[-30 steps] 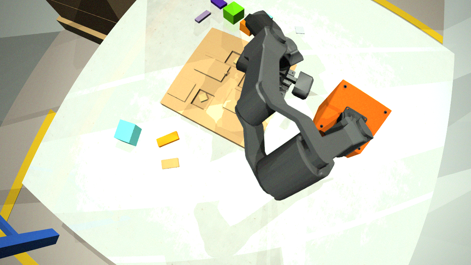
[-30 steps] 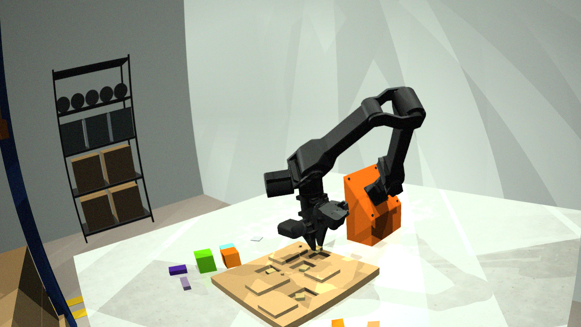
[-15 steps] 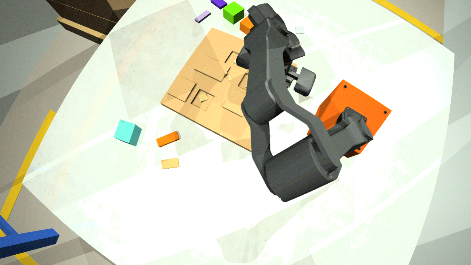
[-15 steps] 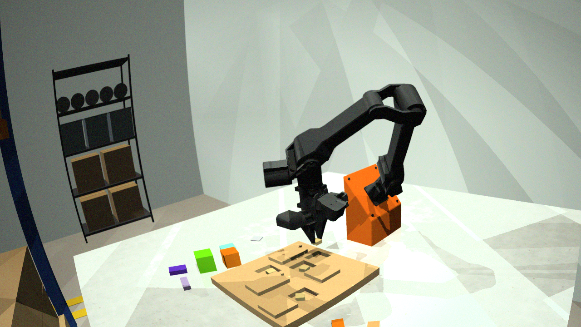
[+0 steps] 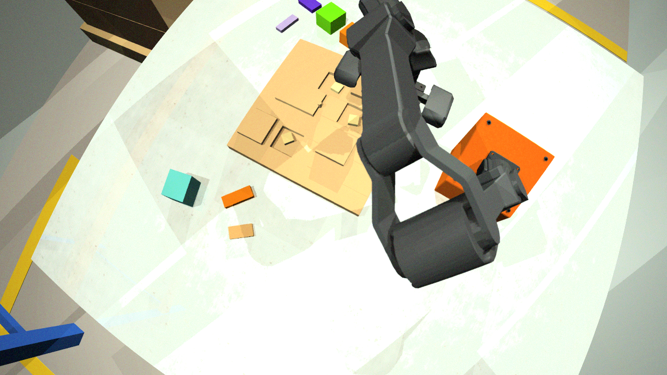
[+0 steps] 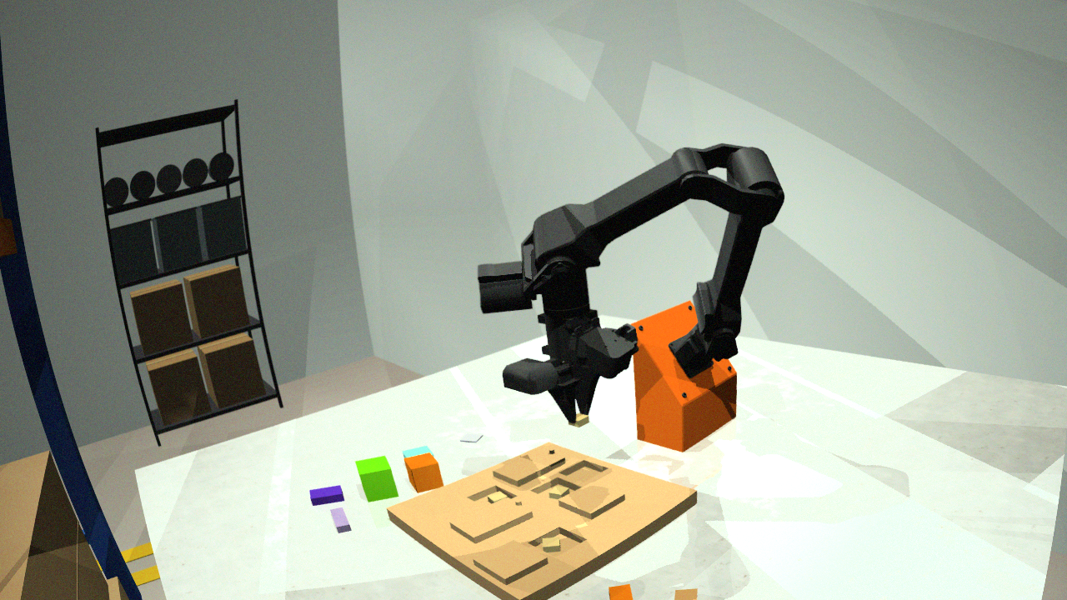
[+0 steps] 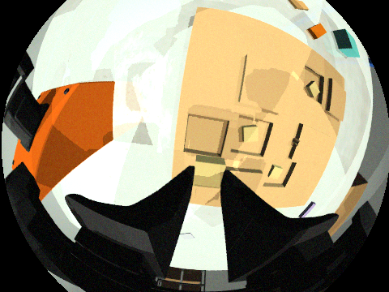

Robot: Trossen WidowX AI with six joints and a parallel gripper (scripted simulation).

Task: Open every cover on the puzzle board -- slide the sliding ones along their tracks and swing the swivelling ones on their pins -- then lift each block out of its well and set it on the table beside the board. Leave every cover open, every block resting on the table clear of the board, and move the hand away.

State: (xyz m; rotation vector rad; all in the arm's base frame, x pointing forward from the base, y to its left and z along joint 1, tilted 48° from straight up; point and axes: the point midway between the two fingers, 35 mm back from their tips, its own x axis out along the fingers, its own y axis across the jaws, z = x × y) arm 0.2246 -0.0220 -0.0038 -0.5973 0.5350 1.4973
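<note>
Now: the tan slab 14 cm ahead of my gripper tip, 31 cm to the left of it and 10 cm below it. Round my gripper tip: orange cube 16 cm ahead, 18 cm to the right, 8 cm below; grey tile 1 cm ahead, 27 cm to the right, 10 cm below; pale cyan block 13 cm ahead, 24 cm to the right, 9 cm below.
</note>
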